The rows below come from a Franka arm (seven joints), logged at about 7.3 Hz.
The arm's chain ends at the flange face. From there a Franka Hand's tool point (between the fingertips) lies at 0.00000 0.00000 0.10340 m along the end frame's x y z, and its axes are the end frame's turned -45 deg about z.
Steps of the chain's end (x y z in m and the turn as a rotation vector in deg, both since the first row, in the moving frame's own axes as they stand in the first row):
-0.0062, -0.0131, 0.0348, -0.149, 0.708, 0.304
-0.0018, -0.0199, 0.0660, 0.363, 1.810, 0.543
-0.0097, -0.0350, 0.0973, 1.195, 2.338, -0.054
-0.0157, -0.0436, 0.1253, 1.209, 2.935, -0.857
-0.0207, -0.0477, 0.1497, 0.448, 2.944, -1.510
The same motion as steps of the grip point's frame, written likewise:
0.0056, -0.0126, 0.0348, -0.606, 0.395, 0.304
0.0156, -0.0135, 0.0659, -1.023, 1.537, 0.543
0.0224, -0.0302, 0.0972, -0.808, 2.498, -0.054
0.0250, -0.0398, 0.1251, -1.220, 2.930, -0.857
0.0235, -0.0452, 0.1496, -1.765, 2.399, -1.510

